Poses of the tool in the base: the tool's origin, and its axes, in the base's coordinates. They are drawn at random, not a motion.
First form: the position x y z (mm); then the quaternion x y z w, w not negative.
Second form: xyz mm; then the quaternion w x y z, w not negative. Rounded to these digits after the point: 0 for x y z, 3 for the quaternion.
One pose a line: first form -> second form
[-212, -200, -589, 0.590, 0.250, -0.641, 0.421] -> [-212, -200, -589, 0.421, 0.590, 0.250, -0.641]
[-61, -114, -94, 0.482, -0.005, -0.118, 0.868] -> [-61, -114, -94, 0.868, 0.482, -0.005, -0.118]
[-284, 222, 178, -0.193, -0.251, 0.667, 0.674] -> [-284, 222, 178, 0.674, -0.193, -0.251, 0.667]
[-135, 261, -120, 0.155, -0.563, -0.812, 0.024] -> [-135, 261, -120, 0.024, 0.155, -0.563, -0.812]
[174, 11, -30, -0.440, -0.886, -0.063, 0.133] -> [174, 11, -30, 0.133, -0.440, -0.886, -0.063]
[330, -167, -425, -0.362, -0.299, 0.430, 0.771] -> [330, -167, -425, 0.771, -0.362, -0.299, 0.430]
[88, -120, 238, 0.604, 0.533, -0.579, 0.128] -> [88, -120, 238, 0.128, 0.604, 0.533, -0.579]
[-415, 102, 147, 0.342, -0.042, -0.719, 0.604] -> [-415, 102, 147, 0.604, 0.342, -0.042, -0.719]
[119, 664, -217, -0.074, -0.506, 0.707, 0.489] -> [119, 664, -217, 0.489, -0.074, -0.506, 0.707]
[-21, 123, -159, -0.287, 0.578, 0.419, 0.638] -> [-21, 123, -159, 0.638, -0.287, 0.578, 0.419]
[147, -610, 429, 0.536, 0.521, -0.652, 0.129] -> [147, -610, 429, 0.129, 0.536, 0.521, -0.652]
